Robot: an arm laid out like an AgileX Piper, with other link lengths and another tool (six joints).
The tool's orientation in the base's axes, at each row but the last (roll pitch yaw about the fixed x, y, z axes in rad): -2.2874 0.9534 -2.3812; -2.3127 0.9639 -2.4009; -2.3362 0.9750 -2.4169; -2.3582 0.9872 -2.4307; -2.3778 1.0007 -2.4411; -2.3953 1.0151 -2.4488; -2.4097 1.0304 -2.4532; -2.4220 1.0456 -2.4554; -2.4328 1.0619 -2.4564; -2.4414 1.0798 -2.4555; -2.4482 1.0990 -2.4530; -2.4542 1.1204 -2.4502; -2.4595 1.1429 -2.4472
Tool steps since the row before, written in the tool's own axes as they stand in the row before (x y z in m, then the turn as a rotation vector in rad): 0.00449 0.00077 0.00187 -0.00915 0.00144 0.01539; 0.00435 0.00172 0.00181 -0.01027 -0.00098 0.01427; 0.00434 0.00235 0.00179 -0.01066 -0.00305 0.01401; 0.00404 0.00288 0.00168 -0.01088 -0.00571 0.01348; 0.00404 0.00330 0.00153 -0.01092 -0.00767 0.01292; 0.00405 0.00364 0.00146 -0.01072 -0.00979 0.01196; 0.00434 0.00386 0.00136 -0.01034 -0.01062 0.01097; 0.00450 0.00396 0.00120 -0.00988 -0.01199 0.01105; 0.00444 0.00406 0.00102 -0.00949 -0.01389 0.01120; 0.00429 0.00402 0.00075 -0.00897 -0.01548 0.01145; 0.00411 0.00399 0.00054 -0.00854 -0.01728 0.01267; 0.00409 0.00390 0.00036 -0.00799 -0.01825 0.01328; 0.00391 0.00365 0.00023 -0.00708 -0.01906 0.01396
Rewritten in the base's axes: -0.00019 -0.00143 -0.00471 0.01780 0.00222 0.00098; -0.00020 -0.00042 -0.00499 0.01728 0.00064 0.00335; -0.00023 0.00025 -0.00524 0.01723 -0.00106 0.00461; -0.00021 0.00095 -0.00515 0.01688 -0.00336 0.00604; -0.00034 0.00145 -0.00523 0.01643 -0.00508 0.00702; -0.00040 0.00185 -0.00531 0.01552 -0.00701 0.00798; -0.00059 0.00205 -0.00557 0.01449 -0.00780 0.00832; -0.00078 0.00219 -0.00565 0.01443 -0.00925 0.00834; -0.00089 0.00239 -0.00554 0.01450 -0.01118 0.00855; -0.00105 0.00249 -0.00527 0.01461 -0.01287 0.00848; -0.00113 0.00259 -0.00501 0.01569 -0.01478 0.00820; -0.00124 0.00259 -0.00488 0.01613 -0.01590 0.00777; -0.00123 0.00247 -0.00459 0.01653 -0.01694 0.00693
